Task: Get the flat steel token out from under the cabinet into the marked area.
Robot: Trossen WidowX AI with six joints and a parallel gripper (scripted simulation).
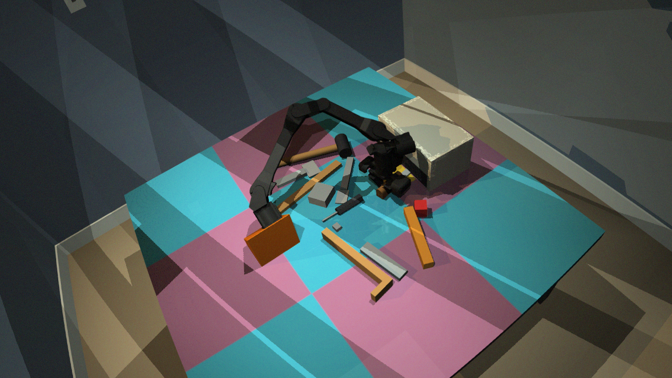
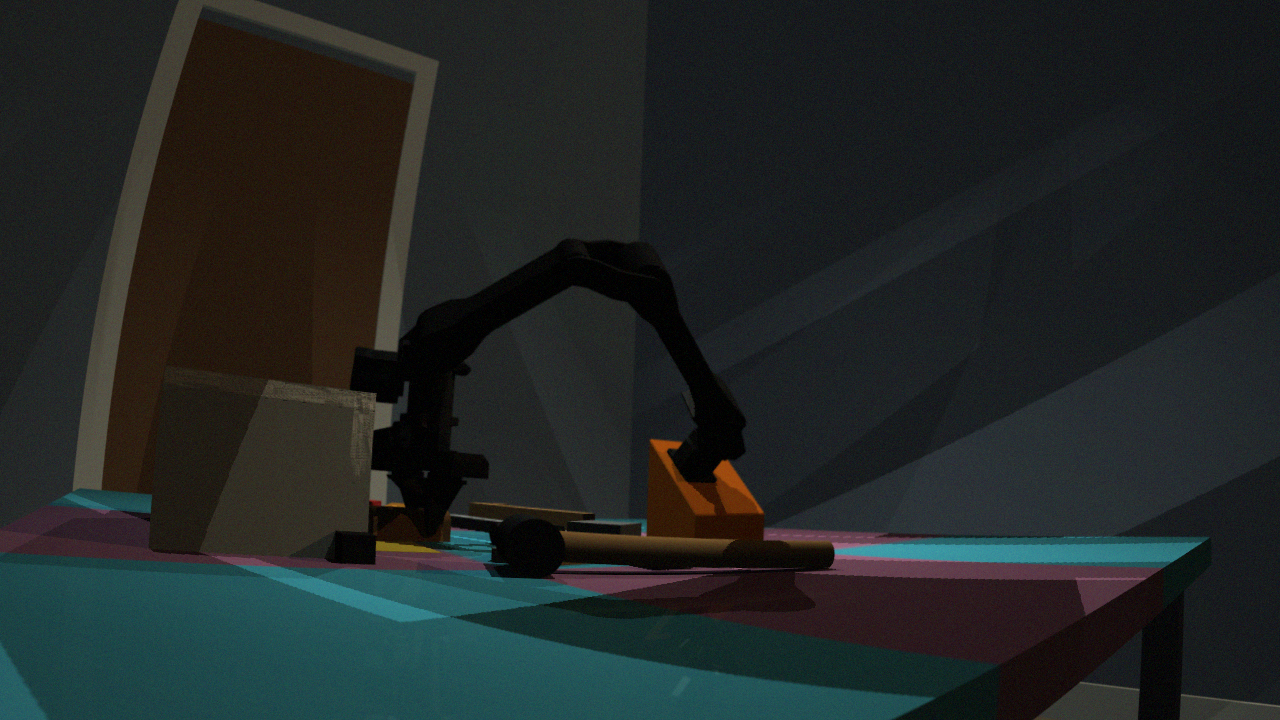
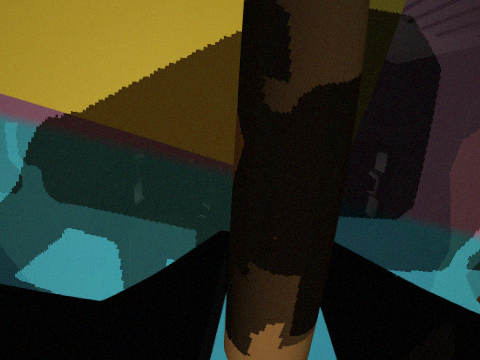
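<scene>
Right now my gripper tip is 220 mm past the small grey cube and 10 mm to the left of it. Round my gripper tip: orange bar (50 mm behind, 220 mm to the right, 10 mm above); then screwdriver (170 mm behind, 40 mm to the left); then red cube (30 mm ahead, 150 mm to the right, 10 mm above).
</scene>
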